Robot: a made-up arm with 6 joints.
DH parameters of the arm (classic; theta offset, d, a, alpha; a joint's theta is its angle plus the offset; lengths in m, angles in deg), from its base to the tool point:
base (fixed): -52.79 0 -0.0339 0
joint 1: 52.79 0.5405 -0.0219 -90
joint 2: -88.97 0 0.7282 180
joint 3: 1.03 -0.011 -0.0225 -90
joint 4: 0 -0.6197 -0.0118 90
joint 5: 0 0.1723 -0.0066 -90
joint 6: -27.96 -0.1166 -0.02 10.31
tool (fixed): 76.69 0.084 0 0
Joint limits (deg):
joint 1: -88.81..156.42
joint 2: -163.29..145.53
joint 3: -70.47..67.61
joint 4: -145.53..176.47
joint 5: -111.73..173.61
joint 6: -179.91..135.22
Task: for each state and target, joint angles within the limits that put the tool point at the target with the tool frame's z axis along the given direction. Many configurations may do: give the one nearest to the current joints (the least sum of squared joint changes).
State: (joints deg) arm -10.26 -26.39 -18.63 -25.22 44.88 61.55
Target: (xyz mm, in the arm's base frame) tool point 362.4 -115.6 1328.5 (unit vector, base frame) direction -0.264 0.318 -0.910
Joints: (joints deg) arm 2.18 -21.46 -1.62 -33.73 61.61 57.75
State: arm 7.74 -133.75 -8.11 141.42 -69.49 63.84
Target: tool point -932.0 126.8 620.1 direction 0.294 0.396 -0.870
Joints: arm -2.81 -133.10 -26.04 114.58 -18.25 51.39
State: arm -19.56 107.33 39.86 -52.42 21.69 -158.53
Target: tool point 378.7 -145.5 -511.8 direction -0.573 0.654 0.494
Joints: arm -4.97 126.31 30.38 -30.30 64.33 -152.15
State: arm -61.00 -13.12 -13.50 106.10 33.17 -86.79
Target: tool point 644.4 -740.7 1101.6 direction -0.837 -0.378 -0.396
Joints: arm -47.27 31.02 15.53 66.69 70.63 -87.45
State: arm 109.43 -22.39 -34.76 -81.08 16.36 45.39
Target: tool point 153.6 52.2 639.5 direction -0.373 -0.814 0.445
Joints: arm 69.72 -15.13 -69.41 -28.59 30.83 52.32
